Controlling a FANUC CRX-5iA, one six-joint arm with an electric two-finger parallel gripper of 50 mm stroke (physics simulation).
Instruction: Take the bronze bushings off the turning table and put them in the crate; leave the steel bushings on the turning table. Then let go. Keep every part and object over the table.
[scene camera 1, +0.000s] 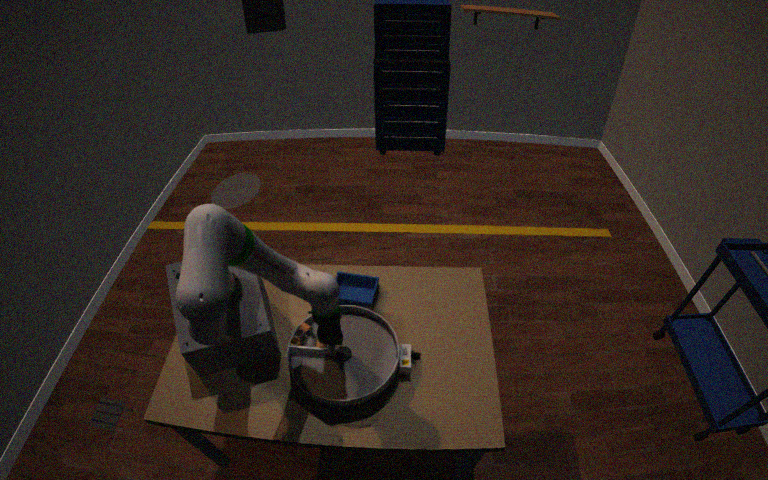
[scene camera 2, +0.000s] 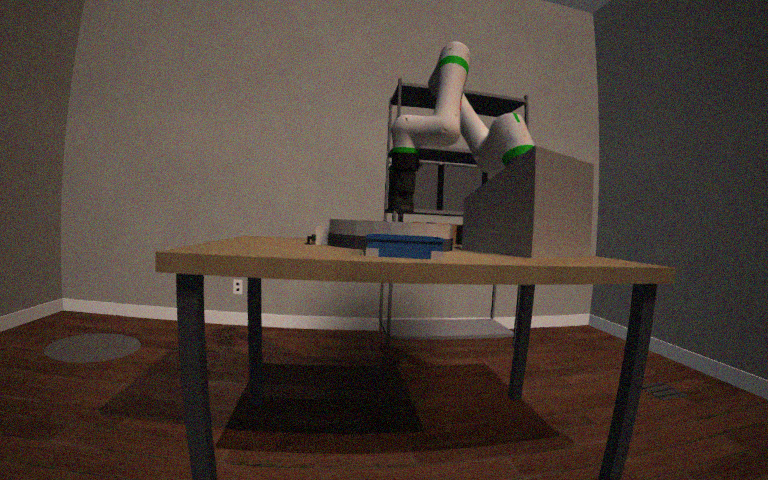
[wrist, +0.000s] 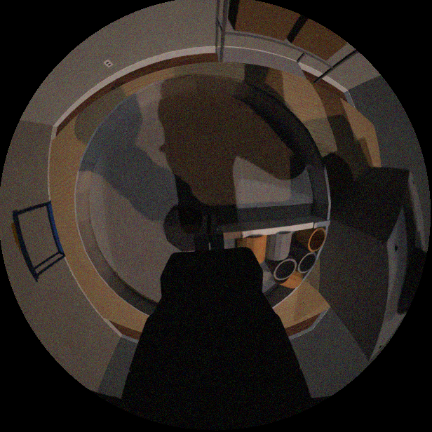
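Pixels of known places: gripper, fingertip midpoint: (scene camera 1: 334, 354); arm's base, link origin: (scene camera 2: 527, 176).
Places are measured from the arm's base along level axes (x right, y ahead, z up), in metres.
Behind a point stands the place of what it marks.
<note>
The round turning table (scene camera 1: 394, 361) @(x 0.049, y 0.659, z -0.214 m) (scene camera 2: 353, 227) @(x -0.127, y 0.577, z -0.204 m) (wrist: 120, 209) stands on the wooden table (scene camera 1: 452, 310) @(x -0.263, y 0.858, z -0.268 m) (scene camera 2: 271, 258) @(x -0.496, y 0.714, z -0.270 m). A pale divider bar (scene camera 1: 306, 350) @(x 0.073, y 0.327, z -0.197 m) (wrist: 273, 224) runs from its dark hub (scene camera 1: 343, 353) @(x 0.053, y 0.466, z -0.206 m) (wrist: 177, 225) to the rim. Behind the bar lies a cluster of bushings (scene camera 1: 302, 334) @(x 0.001, y 0.287, z -0.206 m): bronze ones (wrist: 252, 245) (wrist: 317, 239) (wrist: 296, 280) and steel ones (wrist: 280, 243) (wrist: 285, 270) (wrist: 306, 262). My gripper (scene camera 1: 334, 350) @(x 0.064, y 0.433, z -0.209 m) (scene camera 2: 399, 210) (wrist: 207, 239) is shut at the bar's inner end beside the hub; no bushing is between the fingers. The blue crate (scene camera 1: 357, 289) @(x -0.307, y 0.436, z -0.262 m) (scene camera 2: 402, 247) @(x -0.353, y 0.437, z -0.243 m) (wrist: 54, 229) stands beyond the rim.
The grey robot pedestal (scene camera 1: 254, 320) @(x 0.065, y 0.144, z -0.064 m) (scene camera 2: 529, 207) @(x -0.179, y 0.057, z -0.118 m) stands close beside the turning table. A small white box with a yellow label (scene camera 1: 405, 355) @(x 0.019, y 0.696, z -0.209 m) (scene camera 2: 320, 233) @(x -0.031, y 0.693, z -0.230 m) sits against the rim. A dark shelf rack (scene camera 2: 388, 180) stands behind the table.
</note>
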